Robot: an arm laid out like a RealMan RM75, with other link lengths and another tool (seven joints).
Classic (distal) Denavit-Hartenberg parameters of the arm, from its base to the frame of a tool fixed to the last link. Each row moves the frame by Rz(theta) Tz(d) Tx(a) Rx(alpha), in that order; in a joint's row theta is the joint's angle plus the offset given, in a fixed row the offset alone. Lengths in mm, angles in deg.
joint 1: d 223.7; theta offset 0; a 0; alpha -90
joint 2: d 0; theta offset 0; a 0; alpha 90
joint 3: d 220.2; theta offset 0; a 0; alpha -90
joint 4: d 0; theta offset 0; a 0; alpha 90
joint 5: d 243.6; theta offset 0; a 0; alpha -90
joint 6: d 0; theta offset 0; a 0; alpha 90
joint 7: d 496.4; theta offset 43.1; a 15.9; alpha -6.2
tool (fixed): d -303; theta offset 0; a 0; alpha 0
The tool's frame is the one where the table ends.
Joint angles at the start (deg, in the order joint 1, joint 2, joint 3, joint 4, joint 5, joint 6, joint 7):
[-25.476 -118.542 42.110 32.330 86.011 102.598 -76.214]
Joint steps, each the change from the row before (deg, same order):
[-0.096 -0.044 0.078 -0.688 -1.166 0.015 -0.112]
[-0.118 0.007 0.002 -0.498 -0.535 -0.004 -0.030]
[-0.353 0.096 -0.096 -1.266 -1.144 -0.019 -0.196]
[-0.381 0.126 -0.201 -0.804 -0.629 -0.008 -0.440]
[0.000 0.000 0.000 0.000 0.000 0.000 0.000]
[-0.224 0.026 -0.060 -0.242 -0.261 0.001 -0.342]
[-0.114 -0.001 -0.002 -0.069 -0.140 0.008 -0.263]
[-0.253 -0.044 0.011 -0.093 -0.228 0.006 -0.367]
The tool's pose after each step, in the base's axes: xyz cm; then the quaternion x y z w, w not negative. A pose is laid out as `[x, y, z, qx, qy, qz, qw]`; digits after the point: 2 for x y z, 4 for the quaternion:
[-18.12, 35.46, 3.70, -0.8668, 0.1572, -0.4011, 0.2512]
[-18.12, 35.51, 3.73, -0.8647, 0.1542, -0.4054, 0.2533]
[-18.14, 35.65, 3.80, -0.8602, 0.1460, -0.4154, 0.2575]
[-18.12, 35.82, 3.90, -0.8574, 0.1397, -0.4222, 0.2590]
[-18.12, 35.82, 3.90, -0.8574, 0.1397, -0.4222, 0.2590]
[-18.05, 35.92, 3.94, -0.8563, 0.1371, -0.4255, 0.2586]
[-17.99, 35.97, 3.96, -0.8558, 0.1355, -0.4274, 0.2579]
[-17.84, 36.07, 3.97, -0.8548, 0.1340, -0.4307, 0.2567]

